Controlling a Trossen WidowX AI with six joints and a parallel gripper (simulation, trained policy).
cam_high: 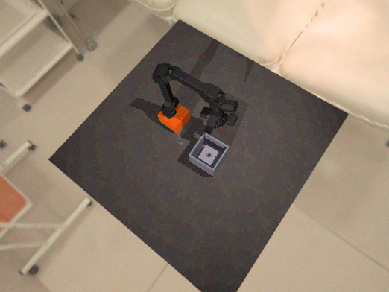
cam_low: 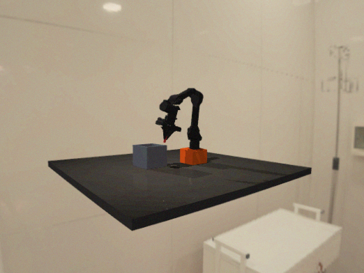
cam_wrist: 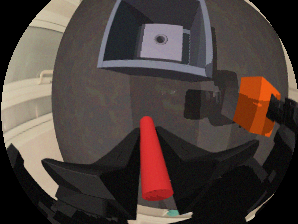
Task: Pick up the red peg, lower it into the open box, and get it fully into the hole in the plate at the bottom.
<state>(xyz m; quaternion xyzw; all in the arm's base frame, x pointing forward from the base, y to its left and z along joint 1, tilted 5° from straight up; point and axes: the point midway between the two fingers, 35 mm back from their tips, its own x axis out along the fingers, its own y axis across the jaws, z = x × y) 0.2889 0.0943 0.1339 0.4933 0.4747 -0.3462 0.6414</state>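
The plate is 140 mm to the right of my gripper tip, 140 mm below it and 30 mm ahead of it. Also, from my gripper tip: red peg (20 mm above, 10 mm behind).
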